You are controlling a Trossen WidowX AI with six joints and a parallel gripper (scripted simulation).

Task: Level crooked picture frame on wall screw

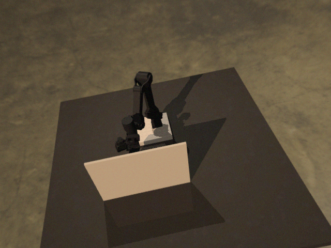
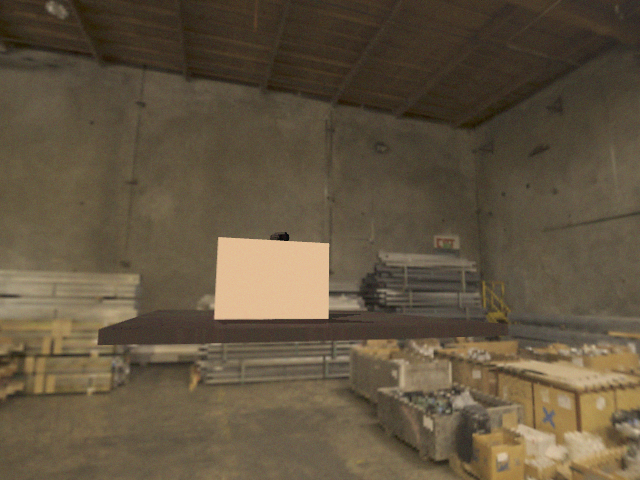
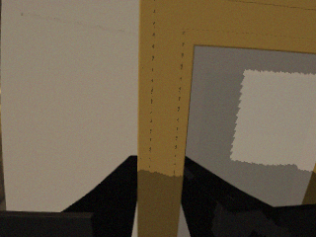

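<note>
Right now my gripper tip is 50 mm above the yellow picture frame and 10 mm to the left of it. From my gripper tip the other things lie so: wall panel 70 mm below, 20 mm to the left, 10 mm ahead.
</note>
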